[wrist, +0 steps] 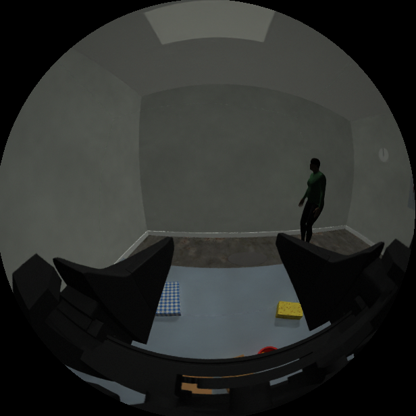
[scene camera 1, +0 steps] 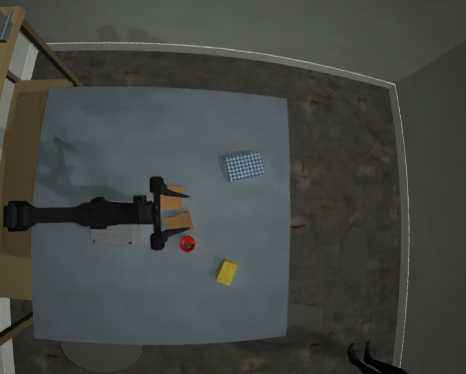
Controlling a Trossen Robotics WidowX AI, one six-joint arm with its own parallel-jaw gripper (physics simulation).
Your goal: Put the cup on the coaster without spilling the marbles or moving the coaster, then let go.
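Frame: origin at the arm's base, x left, y back, z up, level; millimetres.
Seen in the pictures: gripper, fingertip midpoint: point(scene camera 1: 189, 212).
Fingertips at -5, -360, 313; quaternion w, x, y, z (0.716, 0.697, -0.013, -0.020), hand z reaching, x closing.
Offsets run from my fingertips to a thing's top centre, as dx, dy, dz. "spot": to the spot under its first point. Level surfaces: height alone.
The red cup @(-149, +34, -392) point(scene camera 1: 187, 244) point(wrist: 268, 349) stands upright on the table, with small coloured marbles visible inside it in the scene view. Two flat tan squares lie near it: one tan square @(spot: -46, +67, -416) point(scene camera 1: 178, 221) is just beside the cup, and the other tan square point(scene camera 1: 171, 200) lies farther from it. I cannot tell which is the coaster. My gripper point(scene camera 1: 189, 213) point(wrist: 226, 241) is wide open and empty, above the table. In the scene view one finger passes over each tan square, and the cup is just outside the finger nearer to it. The arm partly hides the squares.
A yellow sponge @(-310, -135, -429) point(scene camera 1: 227, 272) point(wrist: 289, 310) lies beyond the cup. A blue-and-white checked cloth @(+193, -266, -434) point(scene camera 1: 245, 166) point(wrist: 170, 299) lies on the other side of the table @(dz -458) point(scene camera 1: 250, 125). A pale printed sheet or board point(scene camera 1: 114, 236) lies partly under the arm. A person point(wrist: 313, 192) stands beyond the table.
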